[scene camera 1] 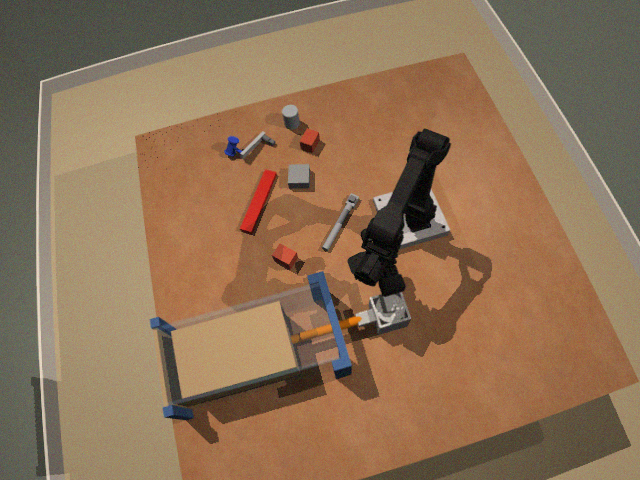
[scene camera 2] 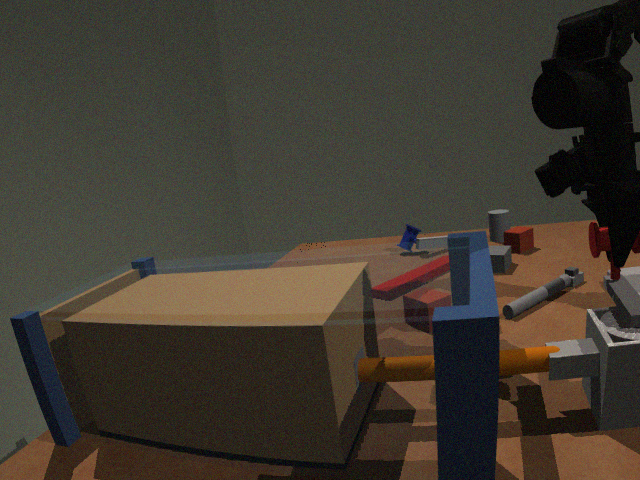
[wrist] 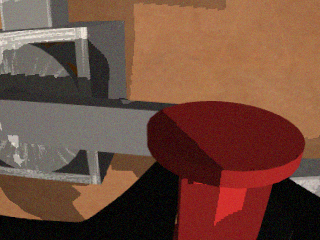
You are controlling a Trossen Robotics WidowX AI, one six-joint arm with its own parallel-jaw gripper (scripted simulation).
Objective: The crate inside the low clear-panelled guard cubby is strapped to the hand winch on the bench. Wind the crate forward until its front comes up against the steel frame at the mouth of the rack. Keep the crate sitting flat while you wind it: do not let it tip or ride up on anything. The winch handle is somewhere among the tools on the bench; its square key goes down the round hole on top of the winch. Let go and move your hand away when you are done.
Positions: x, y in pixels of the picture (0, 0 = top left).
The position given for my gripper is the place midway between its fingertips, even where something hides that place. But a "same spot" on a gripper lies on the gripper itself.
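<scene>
You'd see my gripper in scene camera 1 (381, 271), and it's there in scene camera 2 and the wrist view as well. There's a spot on my gripper that's at (wrist: 152, 200), and that's the same spot as (scene camera 2: 609, 232).
</scene>
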